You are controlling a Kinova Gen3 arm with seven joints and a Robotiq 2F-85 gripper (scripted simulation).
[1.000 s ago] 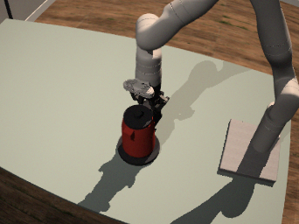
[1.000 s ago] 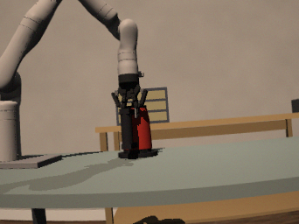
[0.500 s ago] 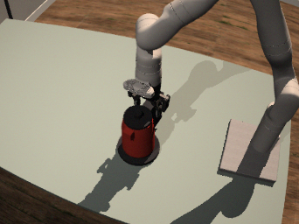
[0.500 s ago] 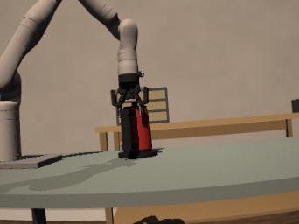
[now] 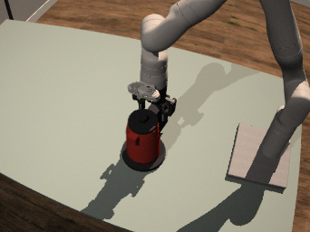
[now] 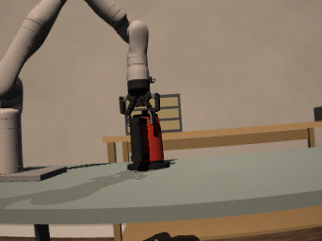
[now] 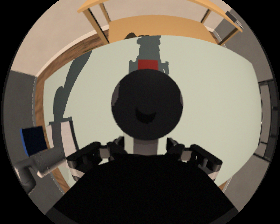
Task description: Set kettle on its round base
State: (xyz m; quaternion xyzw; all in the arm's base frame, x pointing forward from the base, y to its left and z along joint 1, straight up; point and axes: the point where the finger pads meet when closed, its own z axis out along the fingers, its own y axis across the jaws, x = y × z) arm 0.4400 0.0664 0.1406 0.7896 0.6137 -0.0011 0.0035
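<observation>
Right now the red kettle is 50 mm below my hand, 30 mm to the left of it and 10 mm ahead of it. Round my hand: round dark base (150 mm below, 60 mm to the left, 20 mm ahead).
</observation>
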